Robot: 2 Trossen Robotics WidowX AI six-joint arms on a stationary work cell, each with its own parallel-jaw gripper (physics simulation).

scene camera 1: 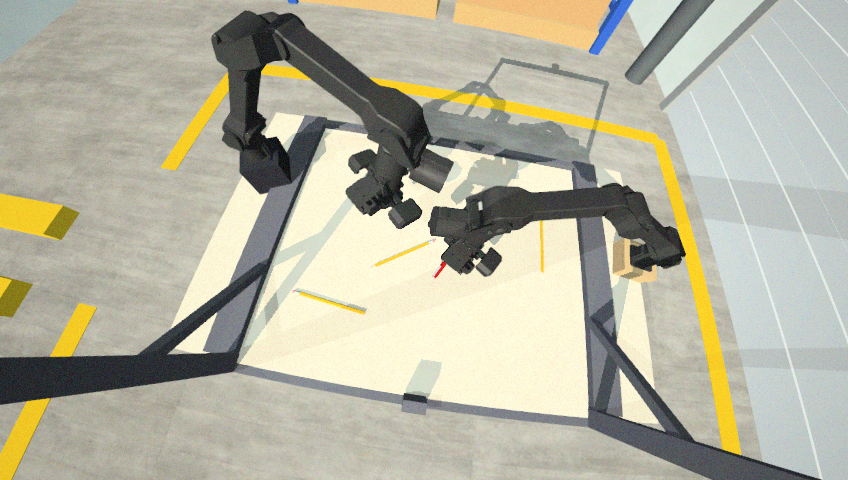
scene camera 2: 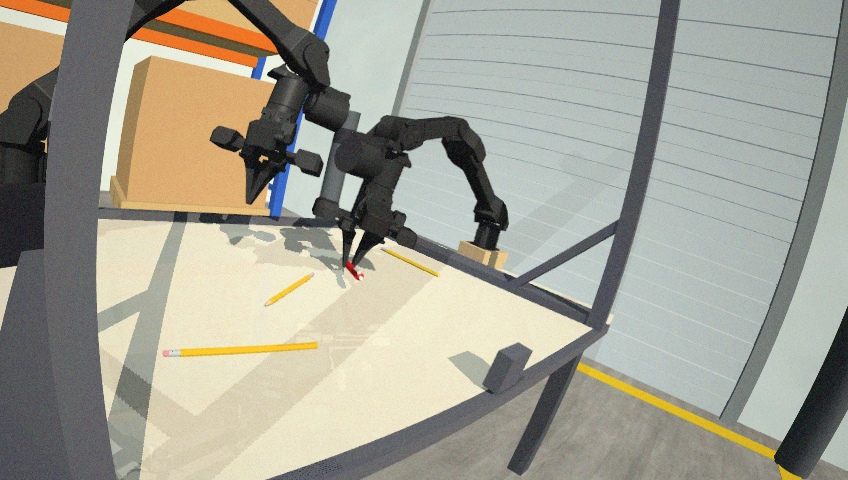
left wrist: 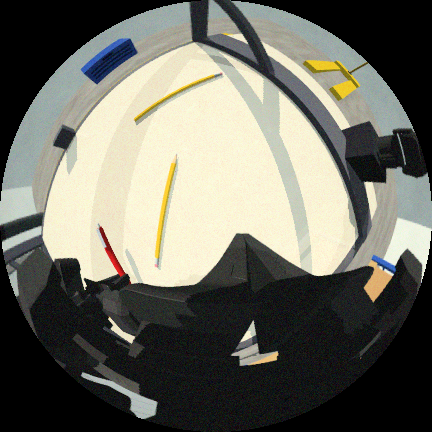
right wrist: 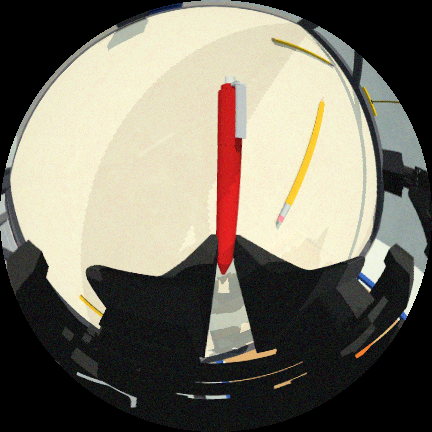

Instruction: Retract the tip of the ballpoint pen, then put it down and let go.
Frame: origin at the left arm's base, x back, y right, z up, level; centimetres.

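Seen in the pictures: left gripper, fingertip midpoint: point(scene camera 2: 248, 204) point(left wrist: 240, 238); right gripper, fingertip midpoint: point(scene camera 2: 347, 267) point(left wrist: 125, 274) point(right wrist: 224, 240); left arm's base, origin of the base link: point(scene camera 1: 258, 153) point(scene camera 2: 17, 182) point(left wrist: 379, 151); right arm's base, origin of the base link: point(scene camera 1: 640, 258) point(scene camera 2: 484, 246).
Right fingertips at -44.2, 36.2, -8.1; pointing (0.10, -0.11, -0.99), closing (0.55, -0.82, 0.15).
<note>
Pixels of each thing's top centre, then the offset from my right fingertips to it, as dx, dy, dz.
- red ballpoint pen, middle of its top: point(right wrist: 239, 198) point(scene camera 2: 354, 259) point(left wrist: 108, 264) point(scene camera 1: 448, 257) +2.7, +2.1, +2.7
- dark block, middle of its top: point(scene camera 2: 515, 349) point(scene camera 1: 414, 406) point(left wrist: 56, 134) +19.3, +31.2, +3.2
The red ballpoint pen point(scene camera 1: 439, 270) point(scene camera 2: 354, 271) point(left wrist: 112, 257) point(right wrist: 228, 165) has a white clip and a white push button. My right gripper point(scene camera 2: 349, 265) point(right wrist: 224, 240) is shut on the pen near its pointed end. The button end points away from the fingers, toward the front of the table. In the right wrist view the red cone shows between the fingers, and no metal point can be made out at its end. The pen is low over the table; contact is unclear. My left gripper point(scene camera 2: 252, 201) point(left wrist: 240, 238) is shut and empty, higher above the table's back part.
Three yellow pencils lie on the table: one left of the pen point(scene camera 1: 404, 252) point(scene camera 2: 289, 289), one nearer the front left point(scene camera 1: 330, 300) point(scene camera 2: 241, 349), and one to the right point(scene camera 1: 542, 246) point(scene camera 2: 410, 262). A dark block point(scene camera 1: 414, 403) point(scene camera 2: 507, 366) stands at the front edge.
</note>
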